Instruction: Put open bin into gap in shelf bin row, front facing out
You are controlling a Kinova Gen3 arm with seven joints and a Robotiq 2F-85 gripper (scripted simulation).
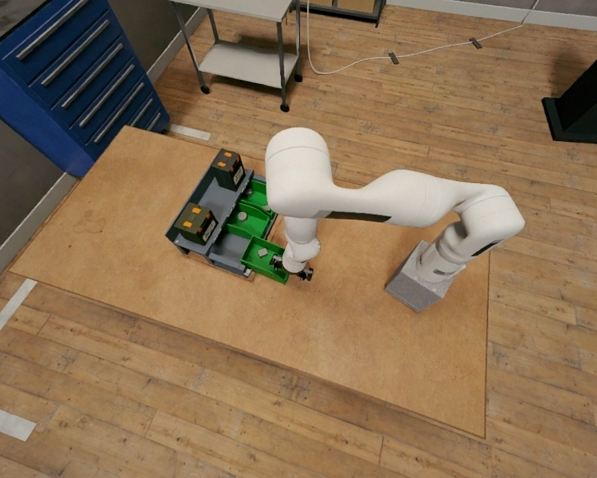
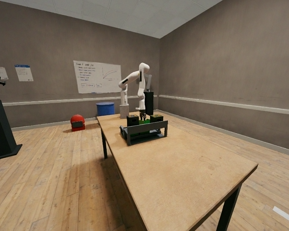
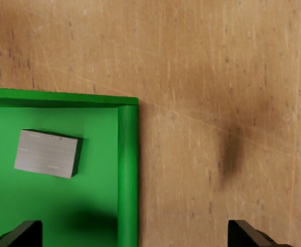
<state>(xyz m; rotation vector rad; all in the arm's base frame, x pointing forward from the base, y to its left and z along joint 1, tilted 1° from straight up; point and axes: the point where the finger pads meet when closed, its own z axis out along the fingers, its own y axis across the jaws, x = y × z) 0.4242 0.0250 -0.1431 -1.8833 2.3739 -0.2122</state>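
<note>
Now: hand 11 cm short of the grey part, 7 cm to the left of it and 2 cm above it. From my hand the other things lie so: grey shelf: 23 cm ahead, 19 cm to the right, 2 cm above.
</note>
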